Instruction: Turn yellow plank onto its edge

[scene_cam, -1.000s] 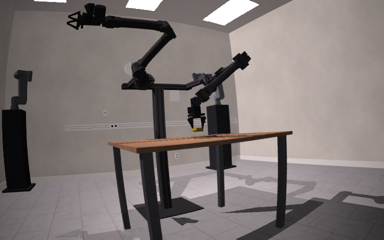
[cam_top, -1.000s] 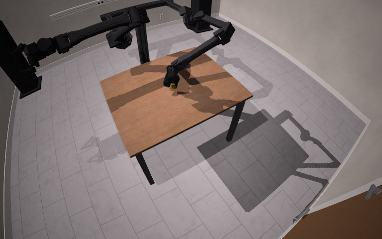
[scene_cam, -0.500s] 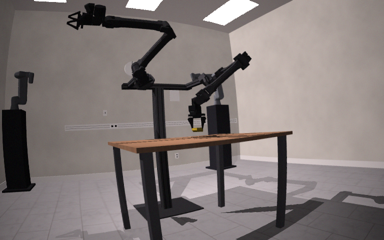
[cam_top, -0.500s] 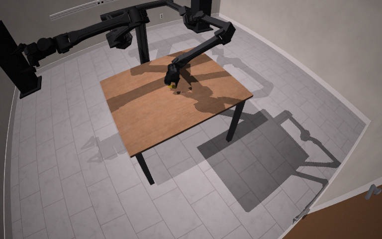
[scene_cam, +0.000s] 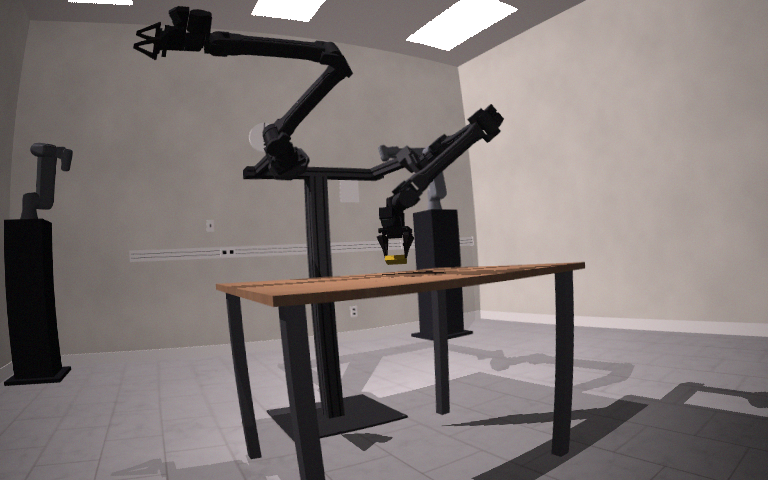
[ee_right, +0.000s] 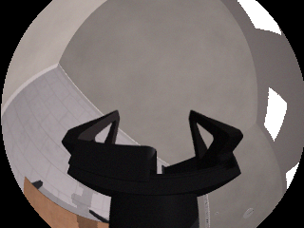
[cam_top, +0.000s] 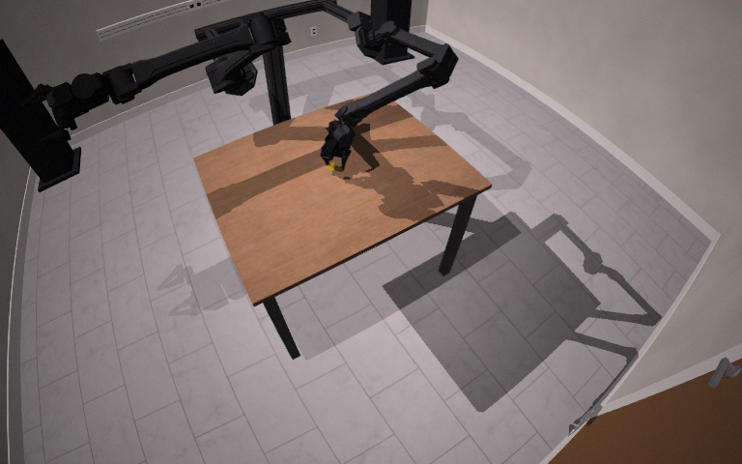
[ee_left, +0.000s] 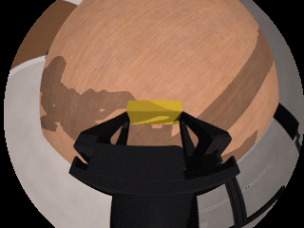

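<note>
The yellow plank lies 1 cm below my left hand.
</note>
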